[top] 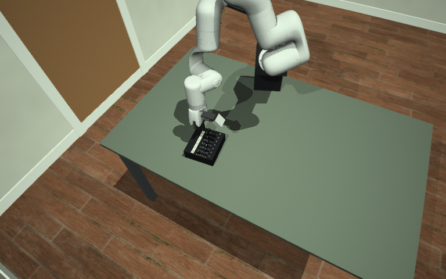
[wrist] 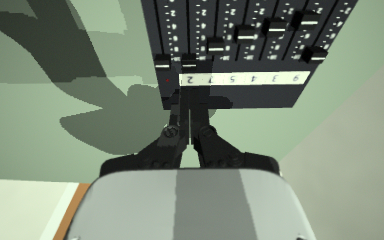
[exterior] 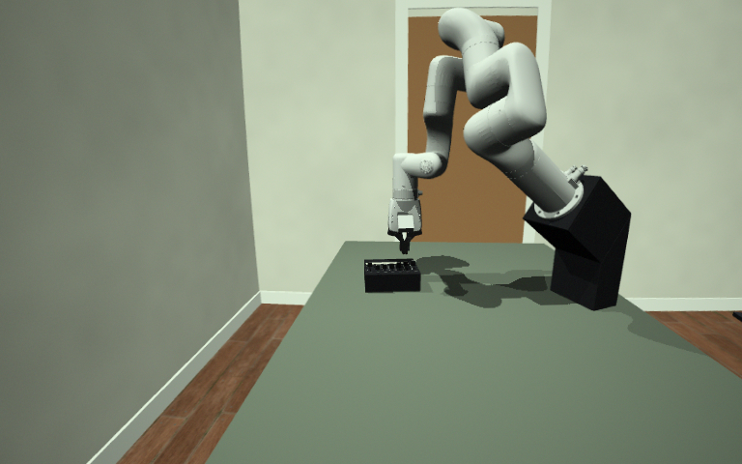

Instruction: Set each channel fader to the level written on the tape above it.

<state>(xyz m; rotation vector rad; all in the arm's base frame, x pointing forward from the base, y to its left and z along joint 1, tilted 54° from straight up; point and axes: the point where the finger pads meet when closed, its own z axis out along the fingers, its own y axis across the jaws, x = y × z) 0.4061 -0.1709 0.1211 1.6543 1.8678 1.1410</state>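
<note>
My hand is 40 mm above the channel 6 cap, 20 mm to the right of it and 10 mm past it. Round my hand: master cap (40 mm below, 30 mm behind, 20 mm to the left).
</note>
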